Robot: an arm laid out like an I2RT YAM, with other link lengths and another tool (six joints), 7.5 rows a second.
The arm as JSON. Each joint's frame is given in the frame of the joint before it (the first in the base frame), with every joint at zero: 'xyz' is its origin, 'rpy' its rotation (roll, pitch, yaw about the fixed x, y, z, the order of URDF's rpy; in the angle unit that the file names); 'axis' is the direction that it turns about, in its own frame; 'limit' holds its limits. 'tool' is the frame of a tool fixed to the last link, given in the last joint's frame.
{
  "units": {
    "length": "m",
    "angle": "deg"
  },
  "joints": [
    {
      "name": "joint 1",
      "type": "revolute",
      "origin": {
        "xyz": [
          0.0,
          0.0,
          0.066
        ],
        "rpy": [
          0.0,
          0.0,
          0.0
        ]
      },
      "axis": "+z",
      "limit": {
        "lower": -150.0,
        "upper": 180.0
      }
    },
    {
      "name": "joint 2",
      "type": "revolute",
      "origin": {
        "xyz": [
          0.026,
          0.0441,
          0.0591
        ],
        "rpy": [
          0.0,
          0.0,
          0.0
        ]
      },
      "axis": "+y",
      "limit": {
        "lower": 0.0,
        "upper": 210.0
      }
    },
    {
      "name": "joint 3",
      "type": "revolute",
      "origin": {
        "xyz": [
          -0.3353,
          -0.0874,
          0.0
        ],
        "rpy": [
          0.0,
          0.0,
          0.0
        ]
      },
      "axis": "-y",
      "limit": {
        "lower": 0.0,
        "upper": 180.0
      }
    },
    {
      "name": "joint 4",
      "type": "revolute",
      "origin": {
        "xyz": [
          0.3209,
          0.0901,
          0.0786
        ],
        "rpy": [
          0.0,
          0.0,
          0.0
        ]
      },
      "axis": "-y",
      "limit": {
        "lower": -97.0,
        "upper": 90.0
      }
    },
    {
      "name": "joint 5",
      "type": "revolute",
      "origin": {
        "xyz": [
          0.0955,
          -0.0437,
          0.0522
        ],
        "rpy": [
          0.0,
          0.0,
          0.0
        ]
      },
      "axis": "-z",
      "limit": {
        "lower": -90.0,
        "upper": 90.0
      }
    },
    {
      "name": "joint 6",
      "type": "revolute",
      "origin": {
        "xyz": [
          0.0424,
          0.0,
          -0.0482
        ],
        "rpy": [
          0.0,
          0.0,
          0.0
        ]
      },
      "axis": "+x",
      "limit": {
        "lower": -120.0,
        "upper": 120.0
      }
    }
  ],
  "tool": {
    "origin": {
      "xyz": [
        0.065,
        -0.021,
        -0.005
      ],
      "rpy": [
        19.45,
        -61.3,
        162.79
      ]
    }
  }
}
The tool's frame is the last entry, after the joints.
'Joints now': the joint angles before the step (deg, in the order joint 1, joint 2, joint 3, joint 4, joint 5, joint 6). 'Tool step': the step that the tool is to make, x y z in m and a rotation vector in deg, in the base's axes. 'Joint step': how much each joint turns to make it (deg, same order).
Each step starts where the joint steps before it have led.
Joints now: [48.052 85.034 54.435 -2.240 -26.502 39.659]
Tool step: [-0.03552 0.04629 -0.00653 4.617 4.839 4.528]
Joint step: [6.076 3.367 -0.066 7.388 -2.098 7.344]
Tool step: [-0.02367 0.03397 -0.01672 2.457 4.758 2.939]
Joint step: [3.913 4.459 0.111 6.643 -1.617 5.923]
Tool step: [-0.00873 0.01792 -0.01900 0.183 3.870 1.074]
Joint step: [1.530 3.845 0.435 3.498 -1.115 3.782]
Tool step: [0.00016 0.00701 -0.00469 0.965 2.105 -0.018]
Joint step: [0.131 1.618 0.263 2.447 -0.875 2.513]
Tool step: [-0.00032 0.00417 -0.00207 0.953 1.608 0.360]
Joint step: [0.000 0.984 0.088 1.901 -1.114 1.836]
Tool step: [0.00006 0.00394 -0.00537 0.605 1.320 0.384]
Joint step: [0.000 1.268 0.000 1.902 -0.941 1.399]
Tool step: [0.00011 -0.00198 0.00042 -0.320 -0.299 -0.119]
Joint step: [-0.066 -0.372 -0.133 -0.610 0.219 -0.437]
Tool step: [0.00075 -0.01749 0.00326 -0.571 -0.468 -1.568]
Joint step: [-0.873 -2.951 -2.470 -0.962 0.919 -0.415]
